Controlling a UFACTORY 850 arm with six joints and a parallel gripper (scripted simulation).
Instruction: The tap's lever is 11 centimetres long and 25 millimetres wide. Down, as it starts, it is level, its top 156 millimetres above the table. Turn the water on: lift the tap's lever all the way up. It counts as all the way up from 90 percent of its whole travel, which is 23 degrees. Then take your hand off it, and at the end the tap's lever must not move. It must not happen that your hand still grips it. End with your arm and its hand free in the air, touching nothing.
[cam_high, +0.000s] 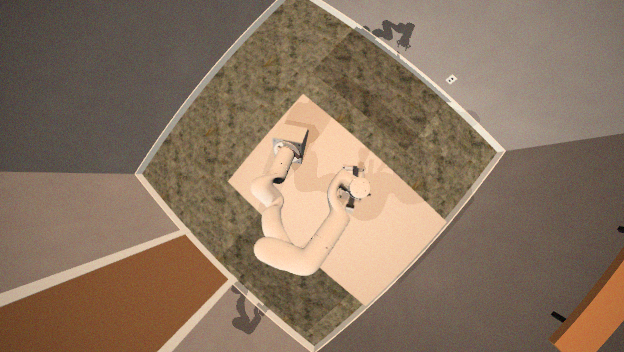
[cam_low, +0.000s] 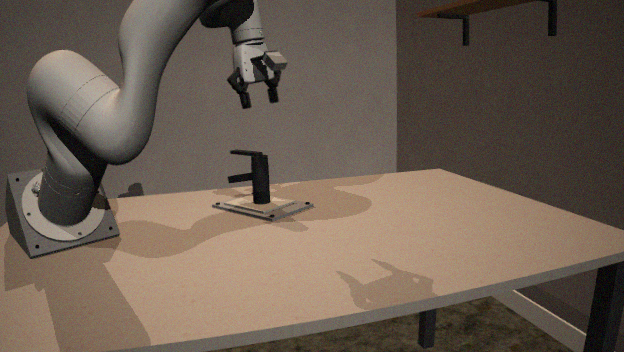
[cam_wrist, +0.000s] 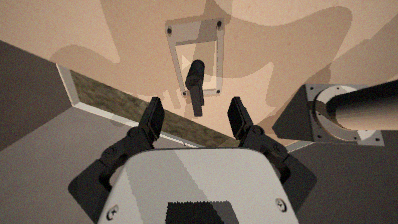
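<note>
Right now the dark lever is 10 mm behind my hand, 70 mm to the left of it and 150 mm below it. Round my hand: plate: 50 mm to the left, 290 mm below.
</note>
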